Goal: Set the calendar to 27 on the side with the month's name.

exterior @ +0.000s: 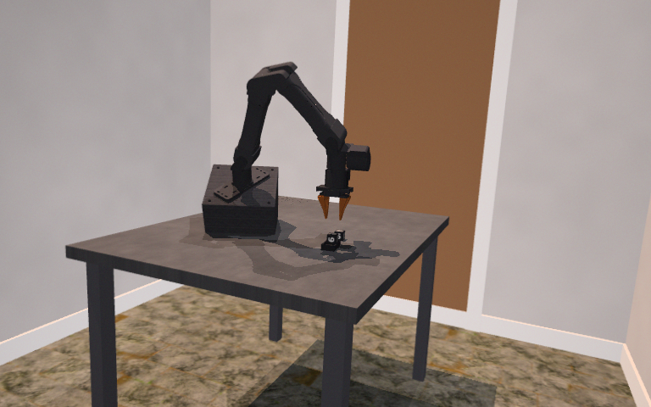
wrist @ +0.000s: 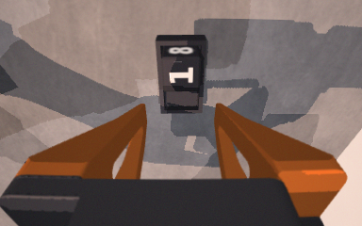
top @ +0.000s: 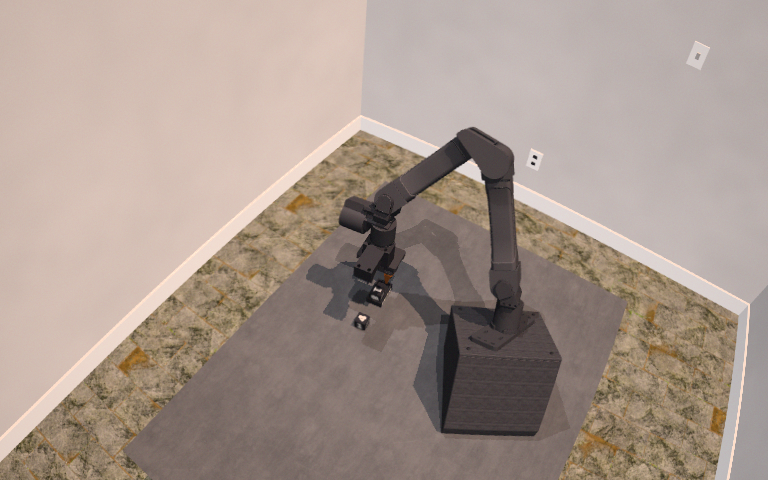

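Now: the black digit cube 70 mm below my hand. Round my hand: black tray: 10 mm to the right, 90 mm below; then black cube: 30 mm behind, 90 mm to the left, 80 mm below.
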